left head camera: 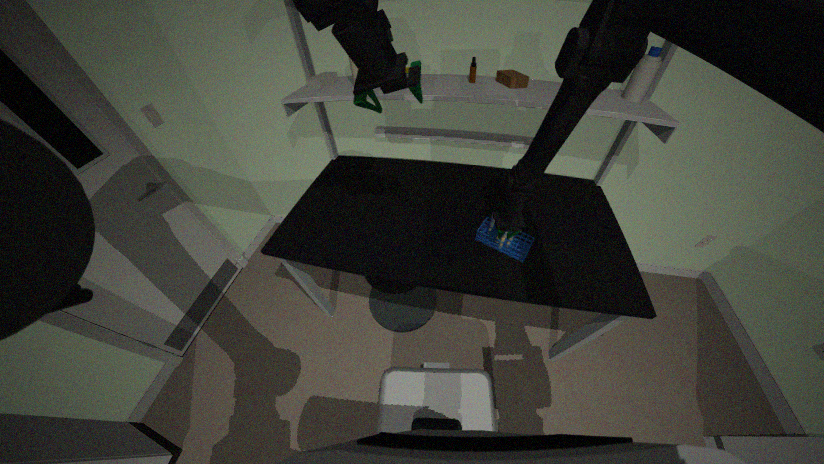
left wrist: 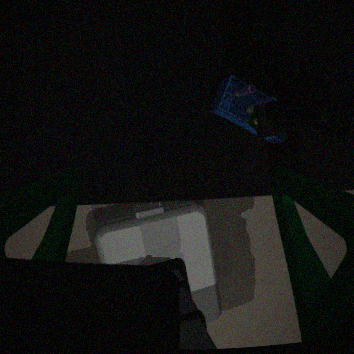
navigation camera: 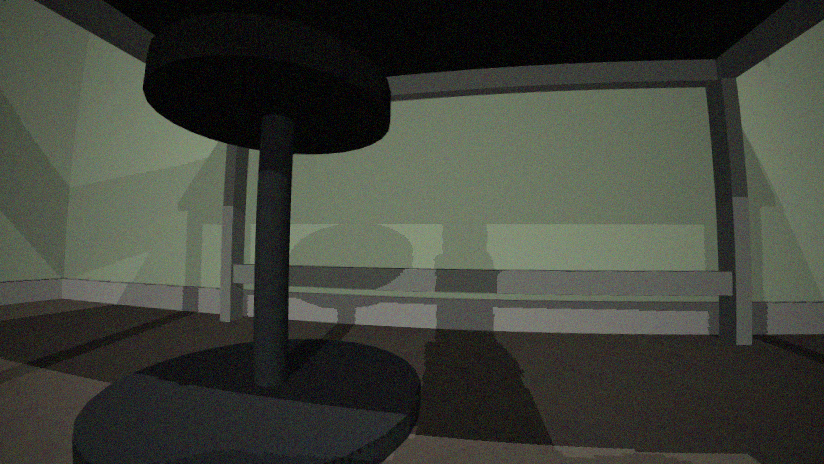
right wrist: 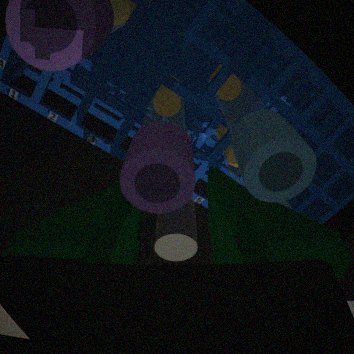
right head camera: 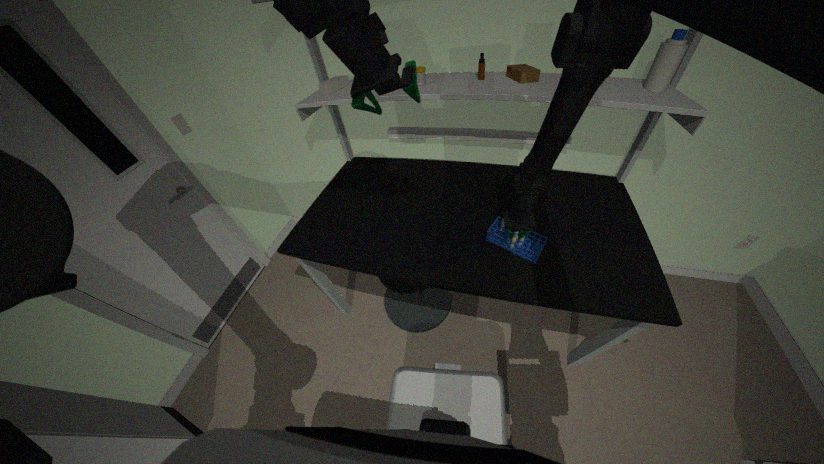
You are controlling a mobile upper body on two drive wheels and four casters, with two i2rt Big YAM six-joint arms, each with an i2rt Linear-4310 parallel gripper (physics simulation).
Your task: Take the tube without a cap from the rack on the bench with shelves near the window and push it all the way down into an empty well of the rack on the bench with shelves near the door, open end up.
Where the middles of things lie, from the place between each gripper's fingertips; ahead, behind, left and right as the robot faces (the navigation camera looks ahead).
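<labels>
Positions from my left hand: uncapped tube (right wrist: 175,239) 330 mm to the right, 20 mm ahead, 480 mm below; blue tube rack (right head camera: 530,250) 340 mm to the right, 50 mm ahead, 510 mm below.
Positions at my right hand: the blue tube rack is 20 mm to the right of this hand, 30 mm ahead of it and 40 mm below it; the hand is 10 mm above the uncapped tube. Going by its middle, the uncapped tube is nearer to my right hand than to my left hand.
</labels>
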